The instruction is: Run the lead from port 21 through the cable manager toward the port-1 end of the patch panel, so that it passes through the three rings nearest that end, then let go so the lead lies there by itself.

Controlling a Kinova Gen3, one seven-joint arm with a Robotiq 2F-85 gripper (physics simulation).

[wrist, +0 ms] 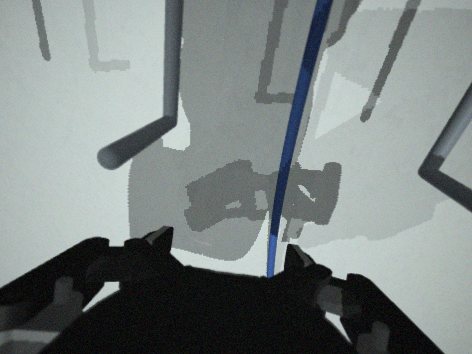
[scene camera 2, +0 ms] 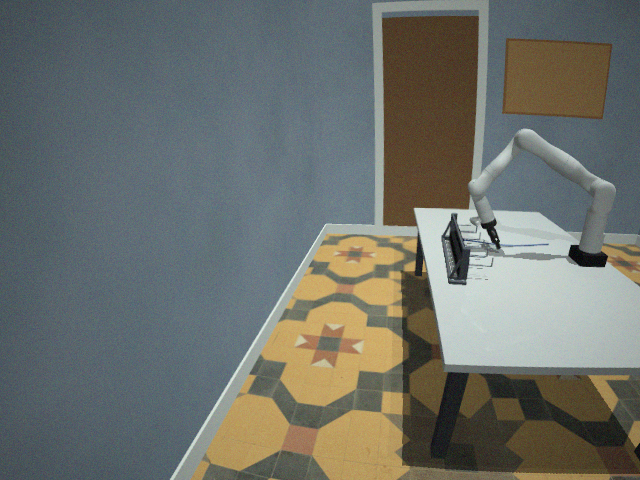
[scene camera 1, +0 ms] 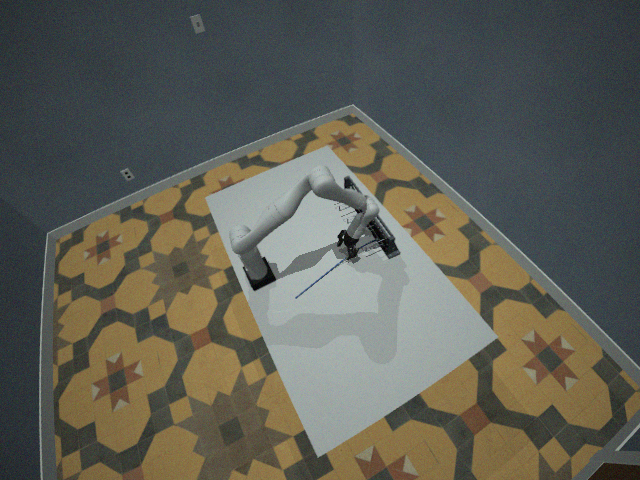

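Note:
The blue lead [scene camera 1: 320,279] [scene camera 2: 532,244] [wrist: 298,110] runs from the patch panel [scene camera 1: 381,230] [scene camera 2: 456,248] past my gripper and out over the white table. In the wrist view it passes between a grey cable-manager ring [wrist: 171,65] on the left and another ring [wrist: 452,132] on the right, inside neither as far as it shows. My gripper [scene camera 1: 351,255] [scene camera 2: 498,246] [wrist: 228,248] is open in front of the rings. The lead runs down between its fingers, close to the right fingertip. Port numbers are too small to read.
The white table [scene camera 1: 413,320] [scene camera 2: 537,315] carries the arm's black base [scene camera 1: 260,277] [scene camera 2: 587,255] on the side across from the panel. More thin rings stick out from the panel toward the arm, on both sides of the gripper. Arm shadows fall across the table.

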